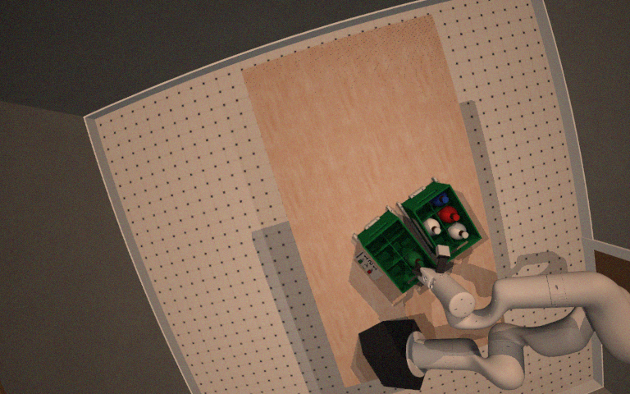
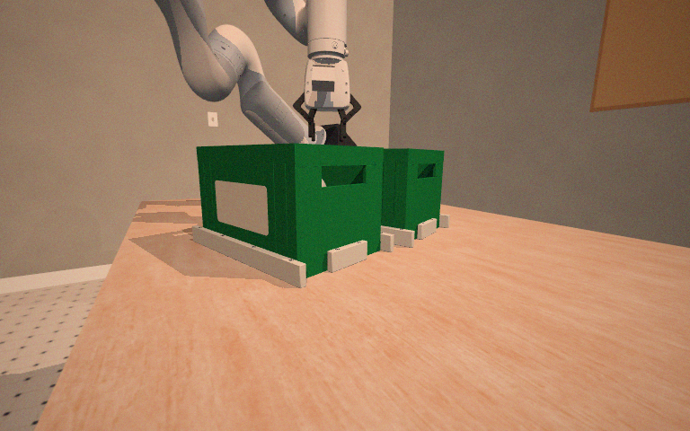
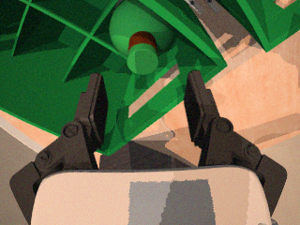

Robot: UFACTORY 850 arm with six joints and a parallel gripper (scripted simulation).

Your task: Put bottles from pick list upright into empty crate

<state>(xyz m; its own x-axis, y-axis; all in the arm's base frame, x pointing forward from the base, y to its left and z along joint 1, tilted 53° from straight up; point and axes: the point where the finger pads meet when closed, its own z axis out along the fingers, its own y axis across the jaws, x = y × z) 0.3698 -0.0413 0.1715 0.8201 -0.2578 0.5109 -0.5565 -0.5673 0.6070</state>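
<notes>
The red bottle is 12 cm ahead of my hand, 21 cm to the right of it and 12 cm below it. Also, from my hand: green bottle (12 cm below); then pick list (2 cm ahead, 20 cm to the left, 21 cm below); then blue bottle (21 cm ahead, 19 cm to the right, 12 cm below).
</notes>
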